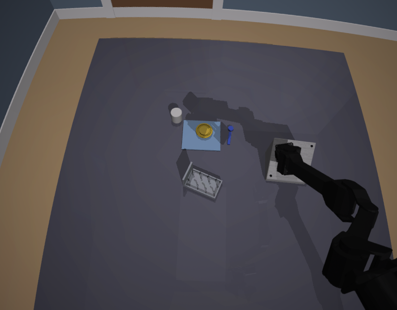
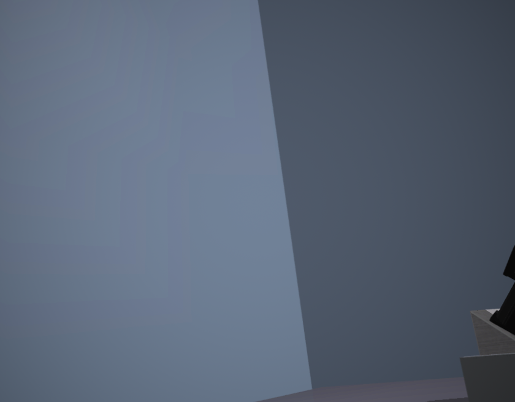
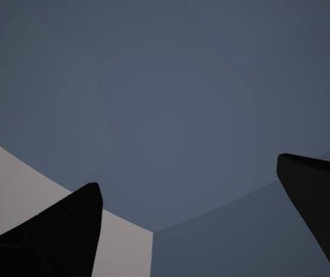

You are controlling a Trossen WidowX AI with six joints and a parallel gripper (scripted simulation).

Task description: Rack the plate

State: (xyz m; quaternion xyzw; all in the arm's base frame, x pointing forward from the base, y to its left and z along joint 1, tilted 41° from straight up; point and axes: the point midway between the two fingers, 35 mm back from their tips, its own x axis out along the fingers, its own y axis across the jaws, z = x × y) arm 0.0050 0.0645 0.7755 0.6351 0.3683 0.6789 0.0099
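Right now the yellow plate is 18 cm ahead of my gripper tip, 73 cm to the right of it and 63 cm below it. Also, from my gripper tip: light blue mat 19 cm ahead, 72 cm to the right, 64 cm below; grey dish rack 20 cm ahead, 52 cm to the right, 62 cm below; blue spoon 7 cm ahead, 72 cm to the right, 64 cm below.
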